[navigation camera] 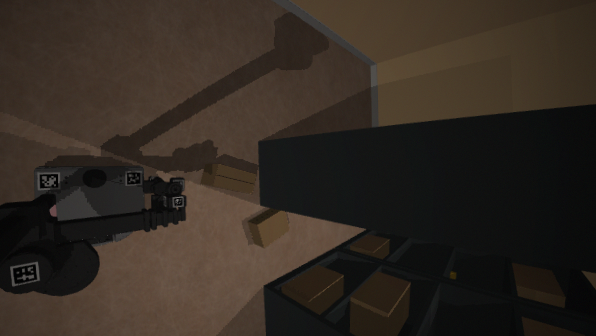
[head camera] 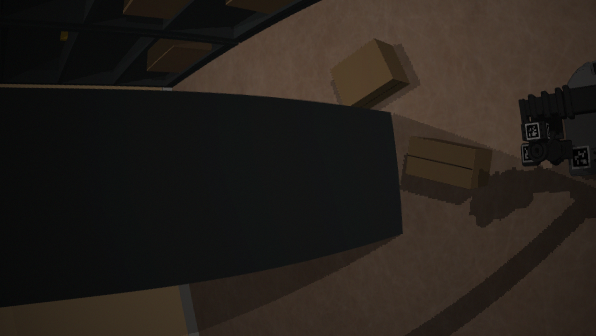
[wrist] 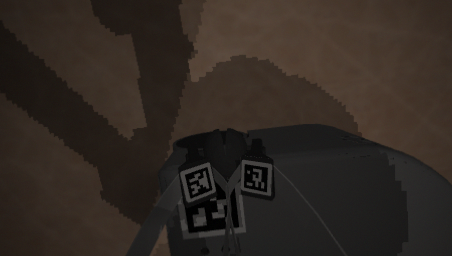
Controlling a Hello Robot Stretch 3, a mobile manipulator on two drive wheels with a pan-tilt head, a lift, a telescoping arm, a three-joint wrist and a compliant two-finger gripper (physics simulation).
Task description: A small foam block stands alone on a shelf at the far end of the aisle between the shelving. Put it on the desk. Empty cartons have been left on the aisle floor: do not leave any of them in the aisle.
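Frame: origin at the robot's base, x ahead, y left, z up, level; metres.
Seen in the pictures: gripper, fingertip midpoint: [wrist: 225,147]; robot's base, link origin: [navigation camera: 94,177] [wrist: 223,228].
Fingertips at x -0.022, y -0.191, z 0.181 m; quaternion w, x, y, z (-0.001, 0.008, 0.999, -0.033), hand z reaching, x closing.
Offsets run from my fingertips to a thing's top centre.
A small yellow block [head camera: 64,36] [navigation camera: 453,275], likely the foam block, sits in a bay of the dark open shelving. One carton @(dx -0.360, dy -0.746, dz -0.061 m) [head camera: 367,72] [navigation camera: 270,228] stands askew on the floor between the shelving units. A second carton @(dx -0.008, dy -0.421, dz -0.001 m) [head camera: 442,162] [navigation camera: 232,177] lies beside the end of the large dark panel, nearer the robot's base. My gripper [wrist: 225,147] is shut, its fingertips together with nothing between them. It is drawn in over the base, apart from both cartons. The fingertips are hard to make out in the head and navigation views. The desk does not show.
The large dark panel [head camera: 250,175] [navigation camera: 425,175] of one shelving unit juts towards the robot. Brown boxes [head camera: 175,55] [navigation camera: 315,287] stand in the other unit's bays. My base [navigation camera: 100,195] [wrist: 320,200] is beneath the wrist. A pale wall [navigation camera: 450,90] stands beyond the panel.
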